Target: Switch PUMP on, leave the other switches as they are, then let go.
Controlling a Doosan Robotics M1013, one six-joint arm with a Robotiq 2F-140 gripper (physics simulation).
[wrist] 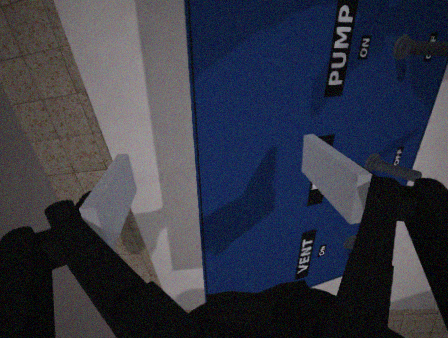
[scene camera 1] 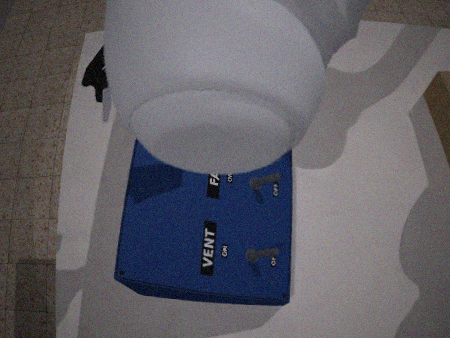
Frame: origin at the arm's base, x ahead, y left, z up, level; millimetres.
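Seen in the pictures: gripper, fingertip midpoint: [wrist: 219, 162].
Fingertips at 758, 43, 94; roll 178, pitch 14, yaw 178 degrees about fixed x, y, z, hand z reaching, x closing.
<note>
A point is followed by its place in that frame, as x, y, z.
The blue panel [scene camera 1: 165, 235] @(737, 204, 45) [wrist: 240, 90] @(741, -2, 56) carries labelled lever switches. In the wrist view the PUMP label [wrist: 341, 47] @(656, -24, 16) is at the upper right, and the PUMP switch [wrist: 406, 47] @(592, -19, -4) beside it points toward its OFF mark; the arm hides both in the scene view. The FAN switch [scene camera 1: 265, 181] @(588, 107, 6) [wrist: 392, 167] @(590, 99, 5) and the VENT switch [scene camera 1: 262, 254] @(599, 225, 8) [wrist: 350, 242] @(615, 216, -9) also show; in the scene view both point to OFF. My gripper [wrist: 219, 162] @(758, 43, 94) is open and empty above the panel's left edge, its right finger over the FAN label. The DRIVE switch does not show.
The white arm [scene camera 1: 215, 65] @(663, 263, 461) covers the panel's far part in the scene view. The panel stands on a white table [scene camera 1: 350, 215] @(409, 133, -108), with tiled floor [scene camera 1: 30, 150] to the left. Part of a brown object [scene camera 1: 441, 107] @(141, -97, -57) shows at the right edge.
</note>
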